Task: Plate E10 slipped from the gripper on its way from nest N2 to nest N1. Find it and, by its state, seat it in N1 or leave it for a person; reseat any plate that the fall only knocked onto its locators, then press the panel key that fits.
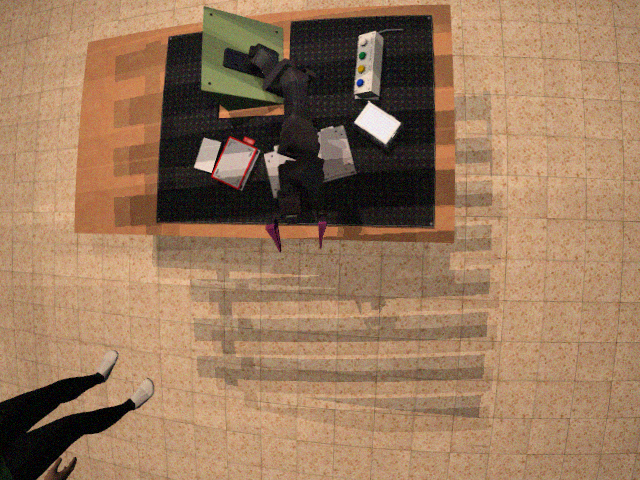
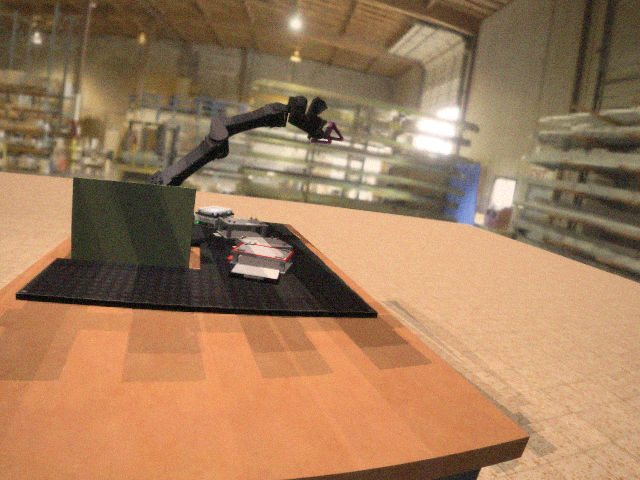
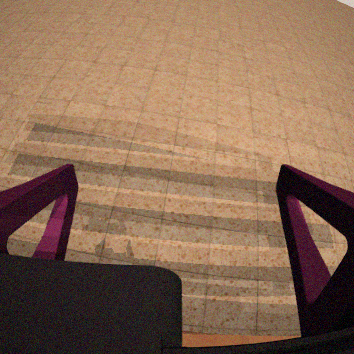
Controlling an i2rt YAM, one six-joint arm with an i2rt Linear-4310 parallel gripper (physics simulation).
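Places are measured from the arm's base along level axes (x ahead, y left, z up), in millimetres.
Pixels of known places: gripper, fingertip midpoint: [image 1: 300, 249] [image 2: 336, 141] [image 3: 176, 175]; arm's base at its link origin: [image 1: 250, 65] [image 2: 148, 221].
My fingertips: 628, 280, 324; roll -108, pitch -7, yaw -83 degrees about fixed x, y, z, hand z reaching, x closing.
For each thing: its top centre in the pictures, then the offset to it from my fingertips, as dx, dy, dz. "spot": a spot on its surface instead. Level surfaces: height alone.
- red-rimmed nest with a grey plate, top centre: [image 2: 264, 248] [image 1: 233, 162] -285, -338, -363
- pale flat piece at its top centre: [image 2: 256, 271] [image 1: 207, 155] -321, -457, -395
- light plate at its top centre: [image 2: 264, 239] [image 1: 283, 171] -254, -151, -375
- white-topped block at a spot on its surface: [image 1: 377, 122] spot: -418, +168, -354
- key panel at its top centre: [image 1: 368, 60] -629, +136, -325
- black mat at its surface level: dz -409
- wooden table at its surface level: dz -422
My gripper [image 1: 300, 249] [image 2: 328, 135] [image 3: 176, 175] is open and empty, held high beyond the table's front edge, over the floor. A red-rimmed nest with a grey plate [image 1: 235, 162] [image 2: 262, 251] stands on the mat. A pale flat piece [image 1: 207, 155] [image 2: 255, 271] lies close beside it. A light plate [image 1: 272, 167] is partly hidden under my arm. A grey plate [image 1: 338, 152] is right of the arm. A white-topped block [image 1: 377, 122] [image 2: 214, 210] stands further right. The key panel [image 1: 368, 64] has white, green, yellow and blue keys. No labels are readable; I cannot tell which plate is E10.
A green board [image 1: 242, 31] [image 2: 131, 222] stands beside my arm's base at the back. The black mat [image 1: 180, 113] [image 2: 155, 289] lies on the wooden table [image 1: 103, 103] [image 2: 232, 403]. A person's legs [image 1: 67, 392] show on the floor at lower left.
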